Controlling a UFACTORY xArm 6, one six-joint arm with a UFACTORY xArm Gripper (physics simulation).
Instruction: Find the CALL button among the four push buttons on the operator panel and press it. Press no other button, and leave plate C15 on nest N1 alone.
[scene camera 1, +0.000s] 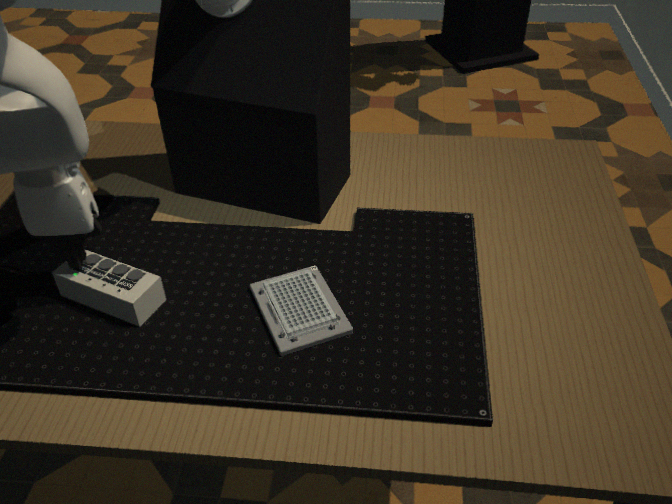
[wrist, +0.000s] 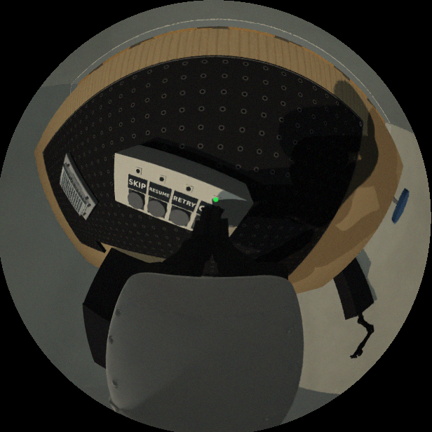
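The white operator panel (scene camera 1: 97, 299) (wrist: 150, 167) stands on the black board. The wrist view shows SKIP (wrist: 135, 199), RESUME (wrist: 157, 207) and RETRY (wrist: 180, 217) buttons. The fourth label shows a partial "C"; its button is hidden behind the fingers. A green lamp (scene camera 1: 75, 274) (wrist: 216, 199) glows at that end. My gripper (scene camera 1: 79, 264) (wrist: 213, 217) is shut and empty, its tips at the fourth button's place; contact cannot be made out. Plate C15 (scene camera 1: 300, 303) (wrist: 75, 190) sits on nest N1 (scene camera 1: 343, 326) (wrist: 90, 207), well apart from the gripper.
The perforated black board (scene camera 1: 407, 352) (wrist: 225, 117) lies on the wooden table (scene camera 1: 564, 325) (wrist: 215, 42). A large black block (scene camera 1: 244, 151) (wrist: 102, 285) stands behind the board. In scene camera 1, another dark stand (scene camera 1: 485, 32) is farther back on the floor.
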